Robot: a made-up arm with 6 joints.
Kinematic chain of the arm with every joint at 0, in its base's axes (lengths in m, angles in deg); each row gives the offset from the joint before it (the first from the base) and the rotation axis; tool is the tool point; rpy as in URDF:
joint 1: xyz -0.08 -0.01 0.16 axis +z
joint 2: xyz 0.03 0 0 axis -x
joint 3: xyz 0 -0.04 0.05 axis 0.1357 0.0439 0.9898
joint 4: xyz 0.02 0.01 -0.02 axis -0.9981 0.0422 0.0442
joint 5: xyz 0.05 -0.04 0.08 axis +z
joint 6: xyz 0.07 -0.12 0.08 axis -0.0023 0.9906 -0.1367
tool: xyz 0.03 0.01 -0.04 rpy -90 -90 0
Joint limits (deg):
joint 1: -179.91..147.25
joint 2: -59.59..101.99
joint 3: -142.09..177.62
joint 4: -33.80..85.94
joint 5: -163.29..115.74
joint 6: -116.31..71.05
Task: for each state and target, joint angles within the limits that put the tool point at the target. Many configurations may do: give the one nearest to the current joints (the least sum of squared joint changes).
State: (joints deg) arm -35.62 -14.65 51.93 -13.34 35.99 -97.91
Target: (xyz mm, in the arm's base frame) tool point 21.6 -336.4 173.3
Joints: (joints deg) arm -34.31 -37.38 17.37 -30.15 17.96 -100.28
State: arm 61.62 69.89 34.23 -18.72 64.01 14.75
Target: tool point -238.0 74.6 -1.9
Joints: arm 91.29 92.40 66.28 4.29 72.10 -3.46
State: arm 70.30 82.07 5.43 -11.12 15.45 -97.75
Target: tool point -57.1 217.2 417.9
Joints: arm 65.85 73.84 5.32 -26.12 0.72 -97.90
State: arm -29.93 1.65 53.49 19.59 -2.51 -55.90
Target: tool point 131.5 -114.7 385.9
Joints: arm -28.03 3.26 39.53 16.48 -4.82 -67.15
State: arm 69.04 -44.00 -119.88 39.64 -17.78 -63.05
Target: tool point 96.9 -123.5 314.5
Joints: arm 80.37 -55.63 -126.23 17.80 -51.05 -40.18
